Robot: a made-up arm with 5 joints.
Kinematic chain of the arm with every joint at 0, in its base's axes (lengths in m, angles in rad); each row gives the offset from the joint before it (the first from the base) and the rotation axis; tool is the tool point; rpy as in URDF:
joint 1: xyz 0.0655 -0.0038 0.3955 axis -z
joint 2: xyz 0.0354 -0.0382 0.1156 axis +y
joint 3: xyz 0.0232 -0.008 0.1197 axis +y
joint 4: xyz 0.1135 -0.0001 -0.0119 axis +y
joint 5: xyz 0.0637 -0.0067 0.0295 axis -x
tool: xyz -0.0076 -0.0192 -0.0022 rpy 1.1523 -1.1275 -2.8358
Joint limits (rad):
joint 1: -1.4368..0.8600
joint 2: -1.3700..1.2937
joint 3: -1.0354..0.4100
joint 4: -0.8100..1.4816
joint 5: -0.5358..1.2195
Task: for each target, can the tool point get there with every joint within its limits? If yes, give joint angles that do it. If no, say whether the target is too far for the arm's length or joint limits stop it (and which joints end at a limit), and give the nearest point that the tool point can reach.
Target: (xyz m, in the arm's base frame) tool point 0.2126 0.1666 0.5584
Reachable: yes | joints -1.1858 -0.0393 0.2602 0.8735 0.0692
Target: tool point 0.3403 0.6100 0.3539
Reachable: no: too far | nearest point 0.2039 0.3054 0.4588 | short by 0.350 m
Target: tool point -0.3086 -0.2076 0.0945
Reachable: no: too far | nearest point 0.0719 -0.1187 0.3548 | short by 0.469 m
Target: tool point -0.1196 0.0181 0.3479
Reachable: no: joint limits stop it (at a limit: joint 1, joint 2, joint 3, joint 4) | nearest point 0.0600 -0.1039 0.3735 | short by 0.219 m
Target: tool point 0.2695 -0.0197 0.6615
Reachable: yes | joints -0.2665 -0.1960 0.2952 -0.3184 0.7056
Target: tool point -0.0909 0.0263 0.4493
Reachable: no: joint limits stop it (at a limit: joint 2, joint 3, joint 4, joint 5) | nearest point -0.1455 0.0368 0.5920 | short by 0.153 m
